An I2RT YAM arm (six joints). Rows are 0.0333 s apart.
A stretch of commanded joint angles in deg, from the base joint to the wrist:
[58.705, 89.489, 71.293, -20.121, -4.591, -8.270]
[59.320, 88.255, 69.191, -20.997, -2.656, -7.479]
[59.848, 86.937, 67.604, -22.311, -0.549, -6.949]
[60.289, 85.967, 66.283, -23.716, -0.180, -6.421]
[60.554, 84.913, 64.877, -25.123, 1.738, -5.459]
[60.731, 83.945, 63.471, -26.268, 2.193, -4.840]
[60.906, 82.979, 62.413, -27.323, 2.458, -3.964]
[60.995, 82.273, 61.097, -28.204, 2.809, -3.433]
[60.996, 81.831, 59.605, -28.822, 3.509, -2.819]
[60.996, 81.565, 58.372, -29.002, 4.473, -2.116]
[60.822, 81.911, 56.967, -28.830, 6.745, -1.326]
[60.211, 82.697, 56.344, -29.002, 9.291, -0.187]
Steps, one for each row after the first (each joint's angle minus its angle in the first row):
[0.615, -1.234, -2.102, -0.876, 1.935, 0.791]
[1.143, -2.552, -3.689, -2.190, 4.042, 1.321]
[1.584, -3.522, -5.010, -3.595, 4.411, 1.849]
[1.849, -4.576, -6.416, -5.002, 6.329, 2.811]
[2.026, -5.544, -7.822, -6.147, 6.784, 3.430]
[2.201, -6.510, -8.880, -7.202, 7.049, 4.306]
[2.290, -7.216, -10.196, -8.083, 7.400, 4.837]
[2.291, -7.658, -11.688, -8.701, 8.100, 5.451]
[2.291, -7.924, -12.921, -8.881, 9.064, 6.154]
[2.117, -7.578, -14.326, -8.709, 11.336, 6.944]
[1.506, -6.792, -14.949, -8.881, 13.882, 8.083]

